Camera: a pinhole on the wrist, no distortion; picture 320 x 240 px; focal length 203.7 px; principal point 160.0 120.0 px. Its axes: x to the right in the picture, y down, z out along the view. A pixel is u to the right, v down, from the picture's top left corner.
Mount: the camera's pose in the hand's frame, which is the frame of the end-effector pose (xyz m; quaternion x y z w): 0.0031 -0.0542 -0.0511 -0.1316 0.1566 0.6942 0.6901
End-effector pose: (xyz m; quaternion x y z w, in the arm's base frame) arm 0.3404 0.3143 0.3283 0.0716 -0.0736 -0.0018 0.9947
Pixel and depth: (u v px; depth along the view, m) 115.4 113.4 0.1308
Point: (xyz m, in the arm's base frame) 0.3408 0.2748 0.4044
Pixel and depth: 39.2 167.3 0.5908
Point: 0.1397 0.0875 0.9139
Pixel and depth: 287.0 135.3 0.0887
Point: 0.3377 0.3447 0.3408
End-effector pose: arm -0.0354 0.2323 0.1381 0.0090 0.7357 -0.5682 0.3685
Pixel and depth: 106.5 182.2 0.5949
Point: 0.3954 -0.1643 0.1447
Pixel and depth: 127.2 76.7 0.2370
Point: 0.0173 0.0578 0.0847
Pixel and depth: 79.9 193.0 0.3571
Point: 0.2072 -0.0207 0.2050
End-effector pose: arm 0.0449 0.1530 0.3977 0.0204 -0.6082 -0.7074 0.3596
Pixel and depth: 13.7 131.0 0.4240
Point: -0.2476 0.5430 0.3726
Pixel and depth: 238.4 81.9 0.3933
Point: -0.0181 0.3141 0.7087
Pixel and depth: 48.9 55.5 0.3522
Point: -0.2545 0.3756 0.4609
